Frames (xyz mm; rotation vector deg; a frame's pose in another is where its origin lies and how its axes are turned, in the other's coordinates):
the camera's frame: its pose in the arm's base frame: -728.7 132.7 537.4 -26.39 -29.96 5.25
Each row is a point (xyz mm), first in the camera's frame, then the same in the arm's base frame.
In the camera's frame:
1: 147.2 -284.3 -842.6
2: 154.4 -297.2 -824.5
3: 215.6 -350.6 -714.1
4: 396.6 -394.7 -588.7
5: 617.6 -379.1 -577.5
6: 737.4 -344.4 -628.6
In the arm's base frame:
1: -188.0 -429.7 85.9
2: -191.3 -432.5 108.8
3: -195.3 -423.8 245.5
4: -103.0 -376.8 444.8
5: 83.0 -314.2 548.2
6: 213.3 -279.7 548.7

